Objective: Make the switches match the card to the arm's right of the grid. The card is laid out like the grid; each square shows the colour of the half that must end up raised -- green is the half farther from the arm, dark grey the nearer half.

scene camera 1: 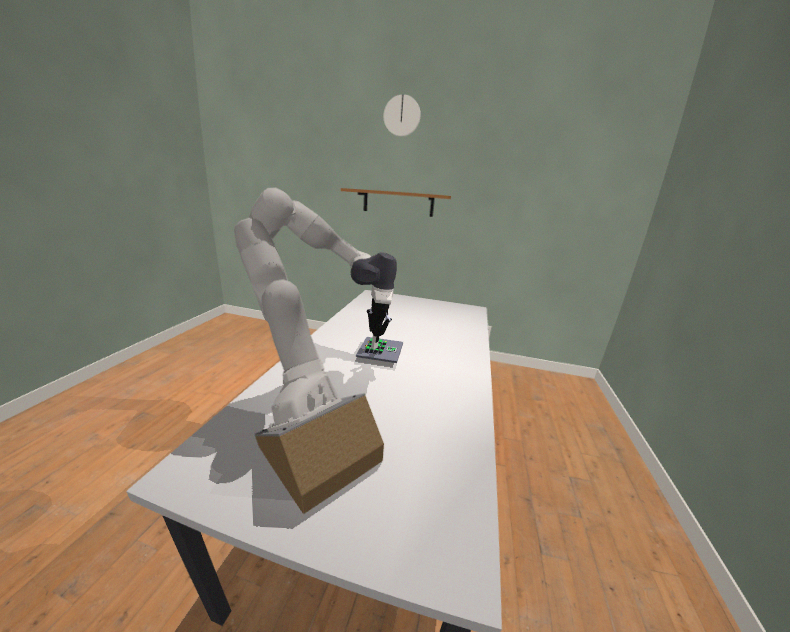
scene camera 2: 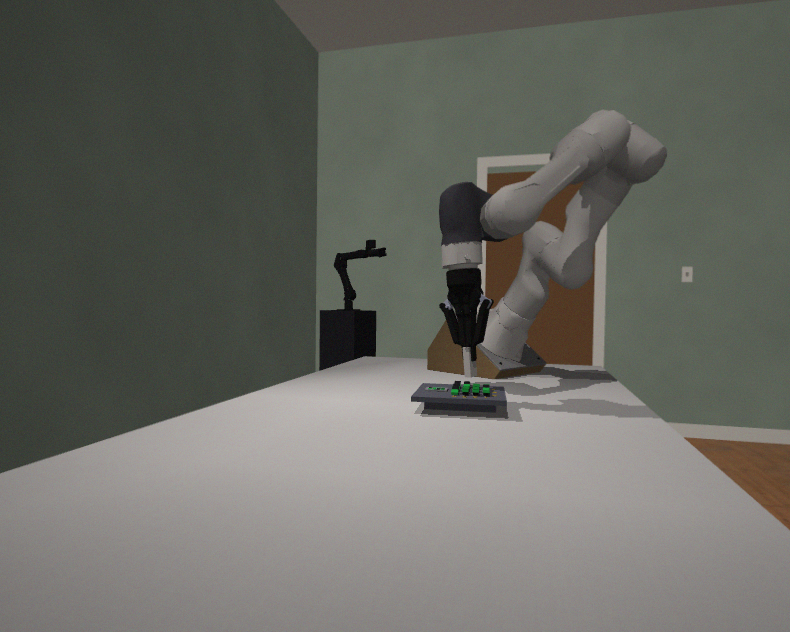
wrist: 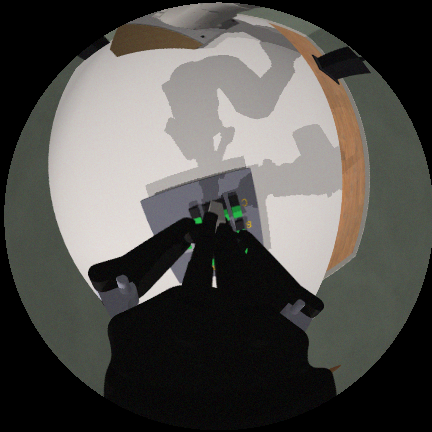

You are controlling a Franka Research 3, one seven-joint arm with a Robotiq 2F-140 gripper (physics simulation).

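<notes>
A slate-grey panel (scene camera 1: 366, 357) (scene camera 2: 421, 397) (wrist: 165, 207) lies on the table. It bears a grid of green and dark grey rocker switches (scene camera 1: 381, 345) (scene camera 2: 475, 388) (wrist: 236, 212), with yellow letters C and B readable beside it in the wrist view. The small card (scene camera 1: 391, 349) (scene camera 2: 436, 388) is beside the grid on the same panel; its squares are too small to read here, and the fingers hide most of it in the wrist view. My gripper (scene camera 1: 376, 344) (scene camera 2: 469, 374) (wrist: 213, 210) is shut and empty, pointing down low over the grid. Contact cannot be told. Fingers hide several switches.
The long white table (scene camera 1: 434, 494) (scene camera 2: 329, 514) (wrist: 110, 125) carries the arm's brown wedge base (scene camera 1: 332, 451) (scene camera 2: 442, 349) (wrist: 150, 41). A black stand (scene camera 2: 347, 339) with a small black arm is beyond the table. The arm's shadow falls across table and panel.
</notes>
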